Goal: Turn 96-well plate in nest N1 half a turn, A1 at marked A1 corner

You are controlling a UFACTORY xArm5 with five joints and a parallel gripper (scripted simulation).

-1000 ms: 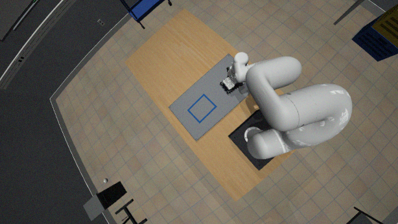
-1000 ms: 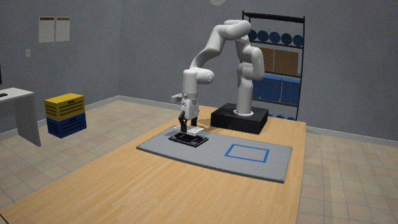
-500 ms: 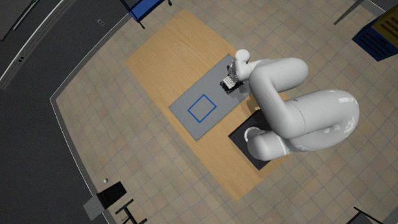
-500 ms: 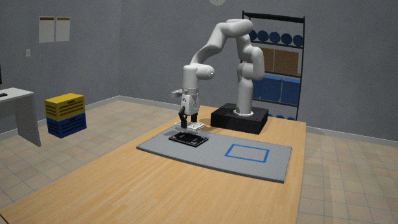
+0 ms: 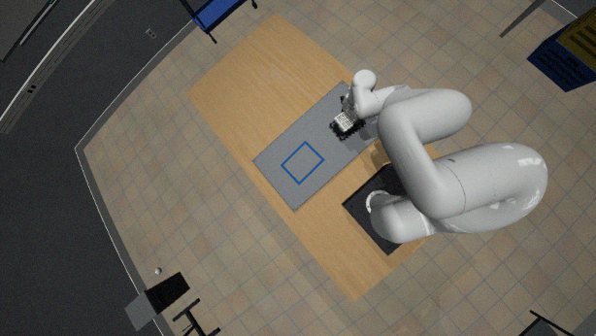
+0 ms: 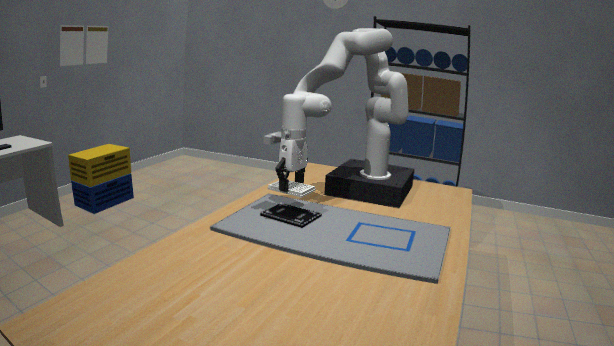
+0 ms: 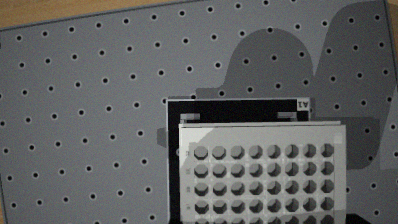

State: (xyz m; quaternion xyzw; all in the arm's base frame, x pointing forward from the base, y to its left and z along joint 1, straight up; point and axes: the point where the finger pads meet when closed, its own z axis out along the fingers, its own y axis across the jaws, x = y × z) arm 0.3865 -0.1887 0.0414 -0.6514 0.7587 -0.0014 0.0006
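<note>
The black plate nest lies 100 mm below my hand. From my hand the other things lie so: A1 mark (70 mm behind, 70 mm to the right, 100 mm below); then white 96-well plate (10 mm below).
</note>
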